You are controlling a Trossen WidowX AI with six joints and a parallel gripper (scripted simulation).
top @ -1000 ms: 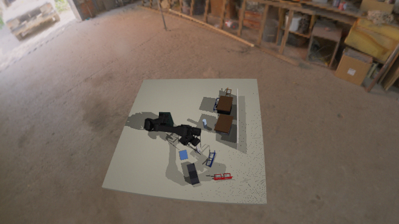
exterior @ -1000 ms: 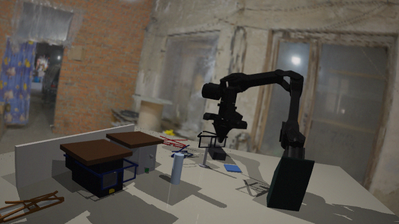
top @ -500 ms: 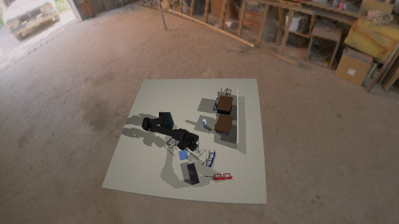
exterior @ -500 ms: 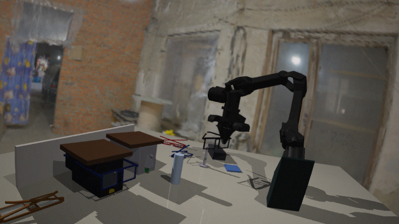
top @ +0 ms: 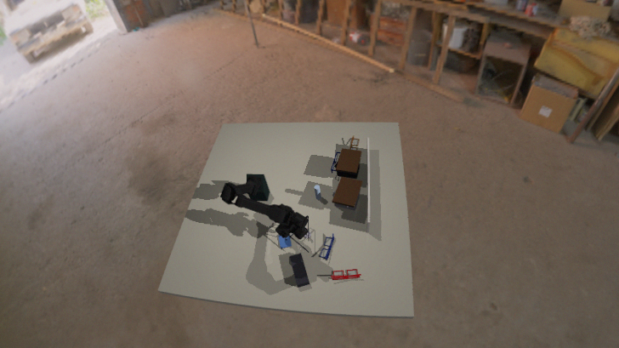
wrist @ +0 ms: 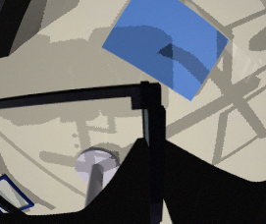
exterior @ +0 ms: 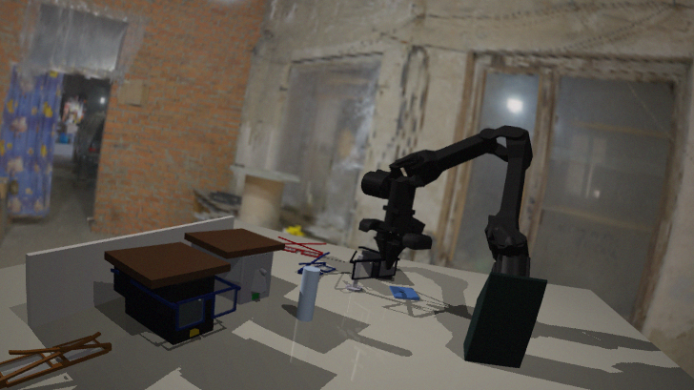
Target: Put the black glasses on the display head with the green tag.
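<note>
Now: gripper tip 5 cm past the blue cloth, 3 cm to the left of it and 6 cm above it. From my gripper tip the other things lie so: black case (6 cm ahead, 19 cm to the right, 4 cm below); pale blue cylinder (9 cm ahead, 27 cm to the left, 1 cm below); stand (6 cm ahead, 2 cm to the left, 4 cm below).
</note>
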